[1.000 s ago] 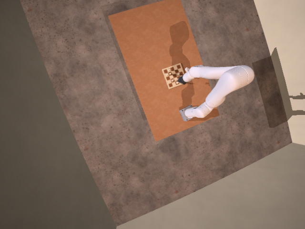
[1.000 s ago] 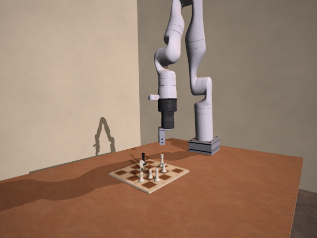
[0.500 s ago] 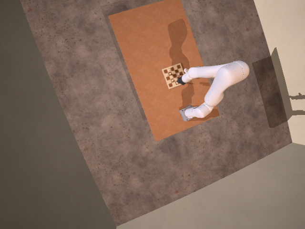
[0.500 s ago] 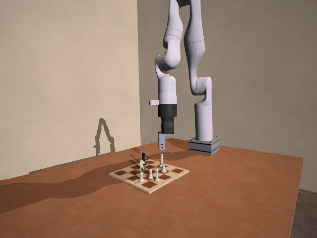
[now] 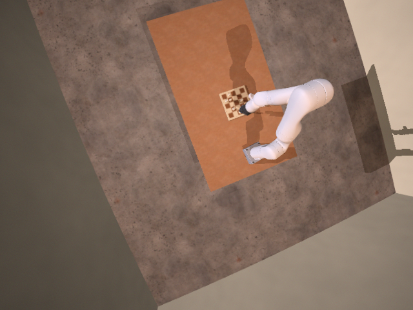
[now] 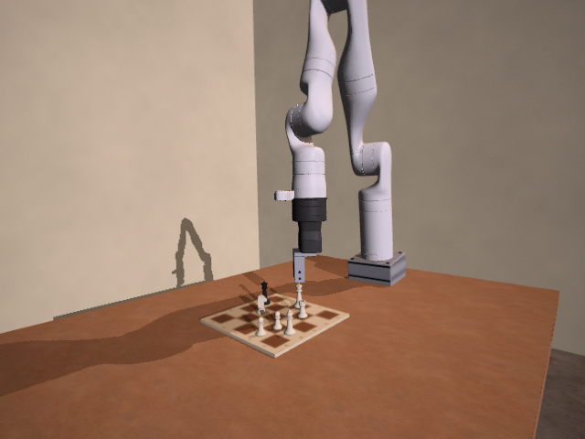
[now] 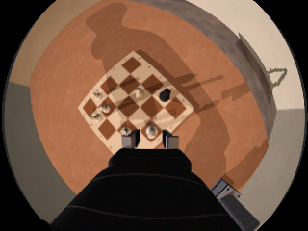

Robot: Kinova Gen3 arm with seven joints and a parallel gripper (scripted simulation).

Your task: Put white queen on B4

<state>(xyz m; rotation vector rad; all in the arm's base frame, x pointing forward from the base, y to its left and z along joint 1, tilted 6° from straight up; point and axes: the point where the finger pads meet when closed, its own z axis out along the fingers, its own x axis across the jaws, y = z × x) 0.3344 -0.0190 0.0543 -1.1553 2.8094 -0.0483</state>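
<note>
Now: the white piece 6 cm below my hand, 4 cm to the left of it and 4 cm ahead of it. Also, from my hand: chessboard: 8 cm below, 8 cm ahead; black piece: 8 cm to the right, 5 cm below, 3 cm ahead.
</note>
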